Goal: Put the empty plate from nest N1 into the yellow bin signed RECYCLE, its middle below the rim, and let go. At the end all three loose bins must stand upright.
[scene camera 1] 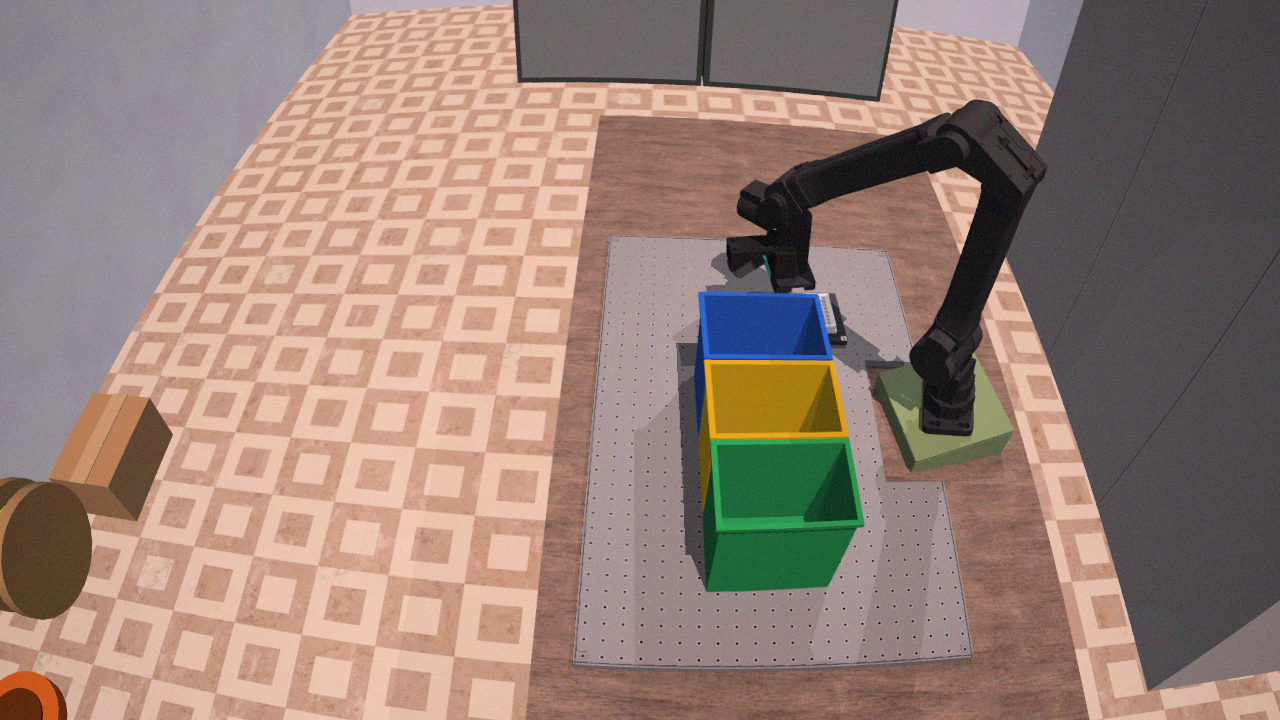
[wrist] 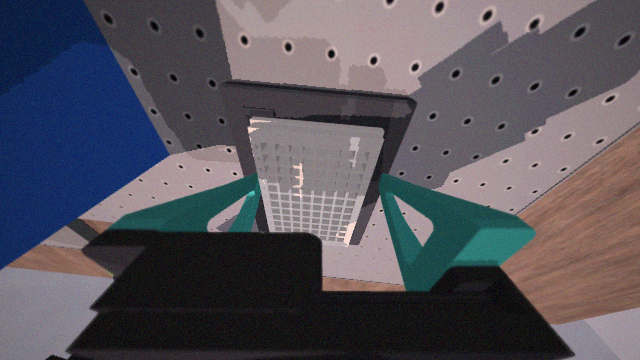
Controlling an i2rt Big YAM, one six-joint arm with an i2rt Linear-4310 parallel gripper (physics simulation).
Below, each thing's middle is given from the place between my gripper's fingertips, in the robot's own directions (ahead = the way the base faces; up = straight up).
I see the white plate (wrist: pixel 313 176) 20 mm behind my hand. Also, from my hand: dark nest (wrist: pixel 294 103) (20 mm behind, 10 mm below); then blue bin (scene camera 1: pixel 733 325) (30 mm ahead, 210 mm to the left, 70 mm above); then yellow bin (scene camera 1: pixel 744 399) (340 mm to the left, 70 mm above).
